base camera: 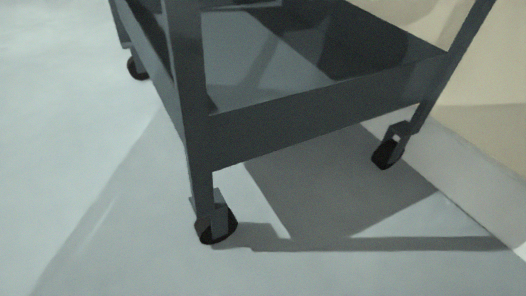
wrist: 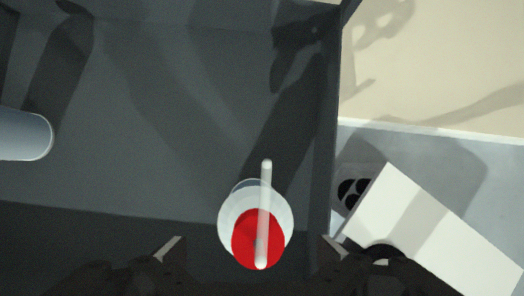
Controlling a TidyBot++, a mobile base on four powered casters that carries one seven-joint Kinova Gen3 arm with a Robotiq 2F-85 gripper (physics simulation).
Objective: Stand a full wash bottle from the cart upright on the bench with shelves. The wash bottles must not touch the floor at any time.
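Places are measured from the arm's base along level axes (x left, y back, z up), in centimetres.
Where they show: gripper, fingertip midpoint: (wrist: 252, 251).
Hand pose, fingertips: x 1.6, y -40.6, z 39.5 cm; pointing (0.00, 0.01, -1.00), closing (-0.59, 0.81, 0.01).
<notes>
Each offset is from my fingertips to the top centre of the thing. "spot": to the spot under its first point.
A wash bottle @(dx -1.9, dy -0.9, dz +4.5 cm) (wrist: 230, 220) with a red cap and a white spout tube stands upright on the top tray of the dark grey cart (wrist: 150, 150) (base camera: 320, 120), near the tray's right wall in the wrist view. My gripper (wrist: 252, 251) is open. Its fingertips stand wide apart, one on each side of the bottle in the view, with a gap to it on both sides. How high the fingertips are relative to the cap is hard to tell. The bench with shelves does not show in either view.
A pale blue-grey rounded object @(spot: dx +7.6, dy -25.0, dz -9.0 cm) (wrist: 25, 135) lies on the tray at the left. The tray's right wall (wrist: 322, 150) is close to the right finger. My white base (wrist: 440, 235) is beside the cart at the lower right. A beige wall (base camera: 490, 75) (wrist: 440, 60) stands behind the cart.
</notes>
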